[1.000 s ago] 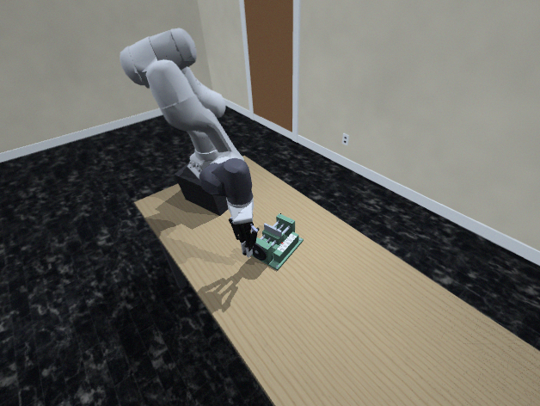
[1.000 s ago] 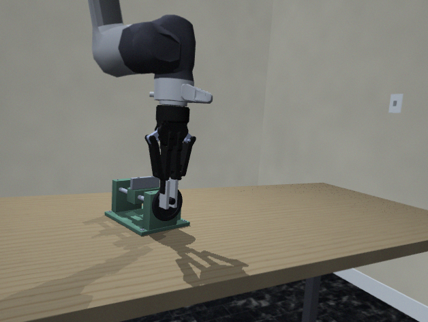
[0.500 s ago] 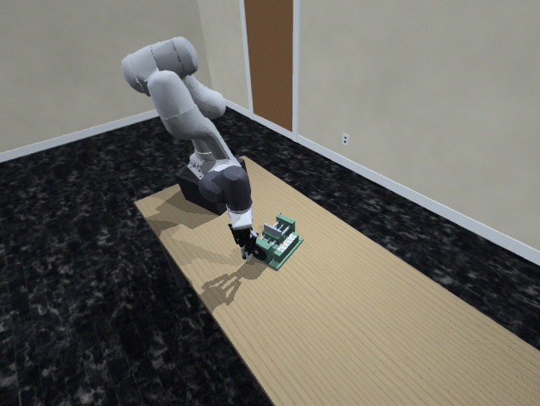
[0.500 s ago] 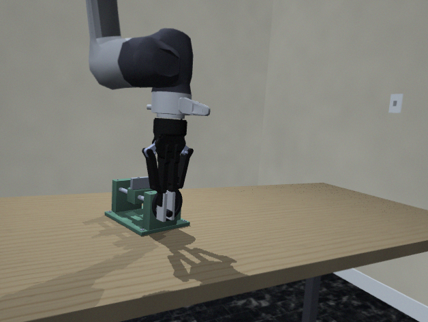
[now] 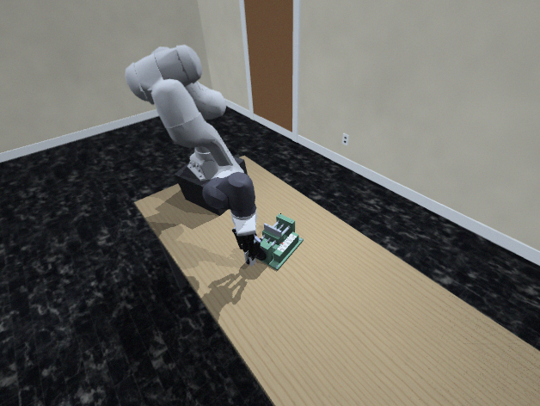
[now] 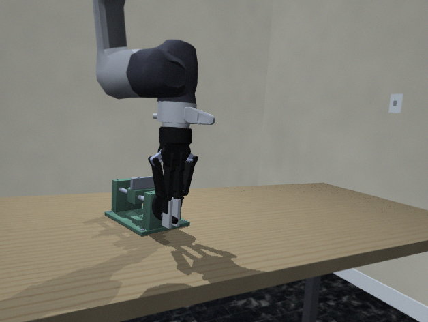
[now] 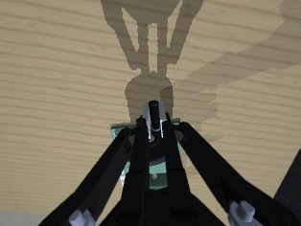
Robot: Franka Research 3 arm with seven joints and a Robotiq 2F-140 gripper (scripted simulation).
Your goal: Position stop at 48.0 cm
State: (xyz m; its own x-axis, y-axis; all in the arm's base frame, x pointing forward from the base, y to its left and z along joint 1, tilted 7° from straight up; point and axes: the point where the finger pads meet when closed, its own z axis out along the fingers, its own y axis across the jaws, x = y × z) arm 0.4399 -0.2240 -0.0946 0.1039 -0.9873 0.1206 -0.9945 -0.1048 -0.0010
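Right now the stop block is 14 cm to the left of my hand, 3 cm above it and 1 cm ahead of it. From my hand the other things lie so: black handwheel (2 cm to the left, 1 cm below).
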